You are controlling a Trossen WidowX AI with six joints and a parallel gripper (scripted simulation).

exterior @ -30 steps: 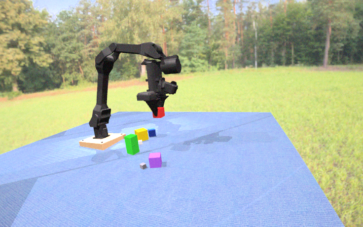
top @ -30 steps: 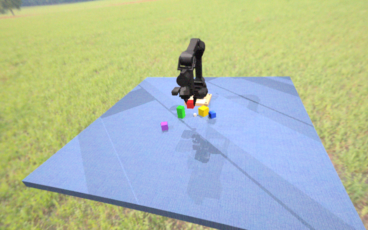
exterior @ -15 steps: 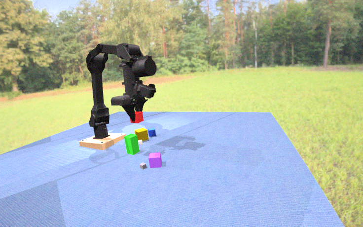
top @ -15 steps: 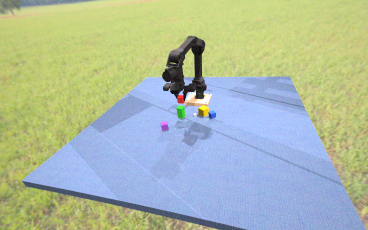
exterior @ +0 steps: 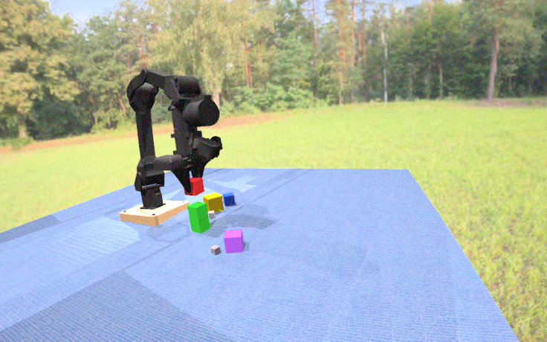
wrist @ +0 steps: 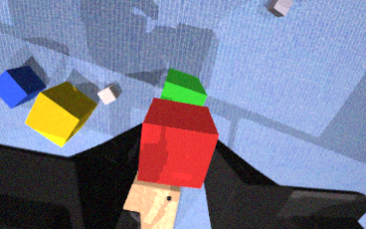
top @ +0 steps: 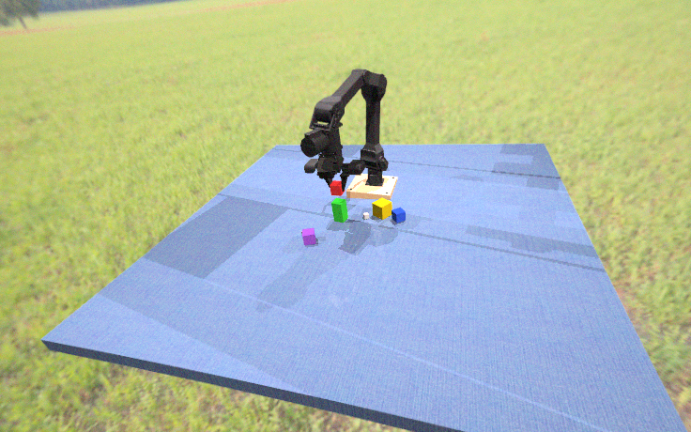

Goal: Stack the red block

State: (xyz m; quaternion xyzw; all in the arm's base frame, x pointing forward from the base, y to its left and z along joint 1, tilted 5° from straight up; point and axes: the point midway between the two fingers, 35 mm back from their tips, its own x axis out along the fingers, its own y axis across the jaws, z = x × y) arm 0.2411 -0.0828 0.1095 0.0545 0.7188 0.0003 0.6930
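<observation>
The small white cube lies 100 mm below my gripper tip, 80 mm to the left of it and 10 mm behind it. The rest, counted from my gripper tip: small grey cube (100 mm to the right, 100 mm below, 100 mm ahead); then yellow block (130 mm to the left, 90 mm below, 40 mm behind); then red block (10 mm above).
</observation>
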